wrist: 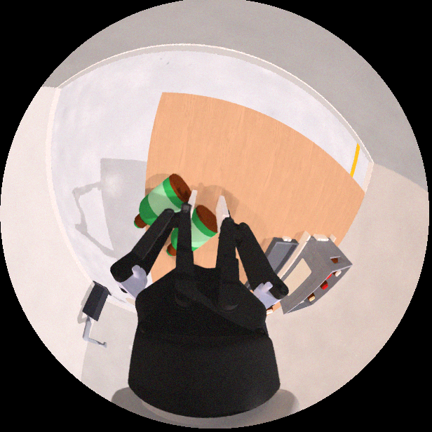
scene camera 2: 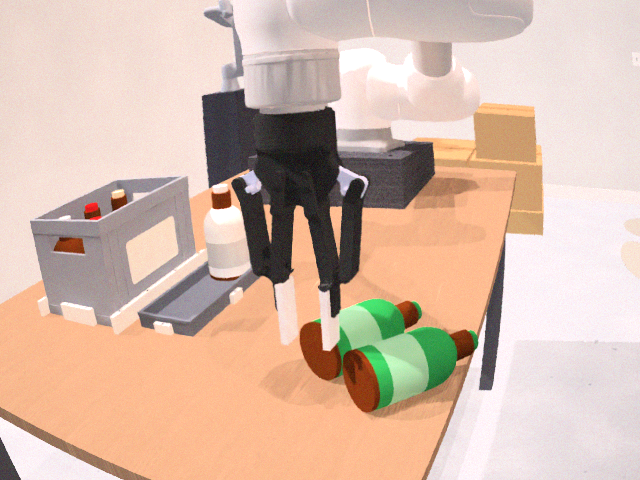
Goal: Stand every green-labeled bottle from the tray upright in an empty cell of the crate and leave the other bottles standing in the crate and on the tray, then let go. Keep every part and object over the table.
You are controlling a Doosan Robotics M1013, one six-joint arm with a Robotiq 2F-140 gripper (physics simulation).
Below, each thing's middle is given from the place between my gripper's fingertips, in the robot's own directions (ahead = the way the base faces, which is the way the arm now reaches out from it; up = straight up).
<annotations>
I see my gripper 320 mm to the left of the white bottle [scene camera 2: 228,256] and 310 mm past it.
</annotations>
